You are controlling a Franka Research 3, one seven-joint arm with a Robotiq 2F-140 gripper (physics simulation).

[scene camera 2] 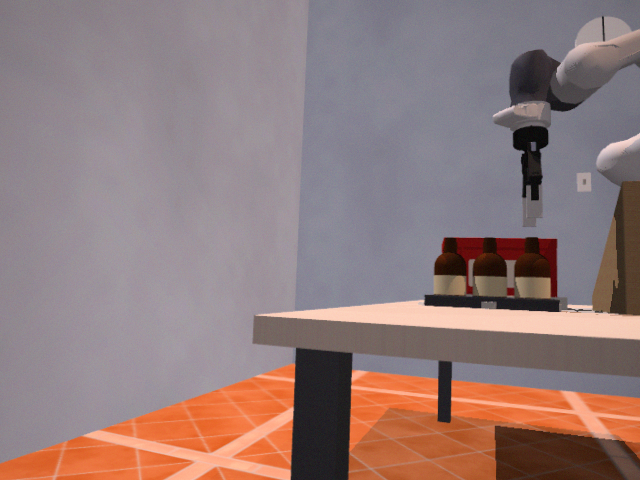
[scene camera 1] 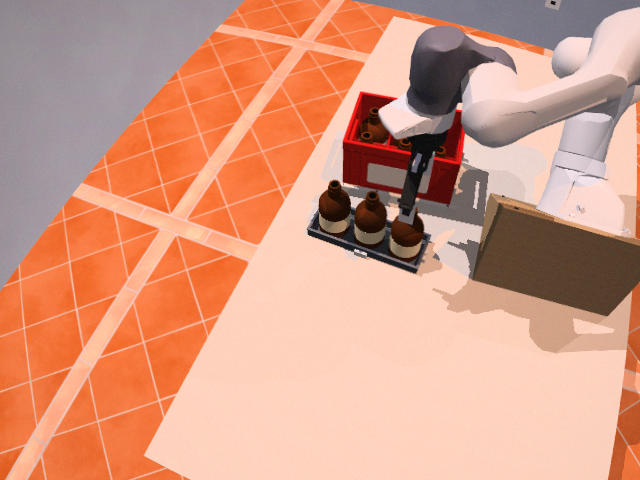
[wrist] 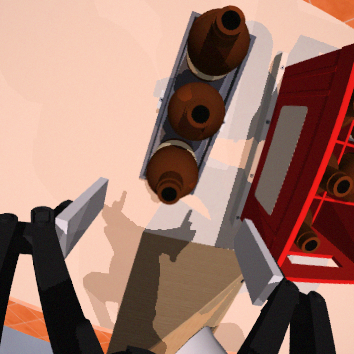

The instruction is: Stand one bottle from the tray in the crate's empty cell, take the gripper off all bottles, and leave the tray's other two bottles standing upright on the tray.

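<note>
Three brown bottles stand upright on the dark tray (scene camera 1: pixel 385 258) (scene camera 2: pixel 537 304) (wrist: pixel 156 137): a left one (scene camera 1: pixel 334 206) (scene camera 2: pixel 449 271) (wrist: pixel 220 45), a middle one (scene camera 1: pixel 370 222) (scene camera 2: pixel 489 273) (wrist: pixel 187 107) and a right one (scene camera 1: pixel 406 240) (scene camera 2: pixel 532 273) (wrist: pixel 170 172). My gripper (scene camera 1: pixel 407 215) (scene camera 2: pixel 531 222) (wrist: pixel 173 213) is open and empty, pointing down, a little higher than the right bottle's top in the second scene view. The red crate (scene camera 1: pixel 354 165) (scene camera 2: pixel 550 268) (wrist: pixel 300 90) stands behind the tray and holds several bottles. The wrist view cuts it off; its near-corner cell partly shows, with no bottle visible there.
A tall brown box (scene camera 1: pixel 558 258) (scene camera 2: pixel 630 248) (wrist: pixel 200 260) stands on the table (scene camera 1: pixel 336 361) to the right of the tray, near the arm's base. The arm reaches over the crate's right part in the first scene view. The crate's wall rises close behind the tray.
</note>
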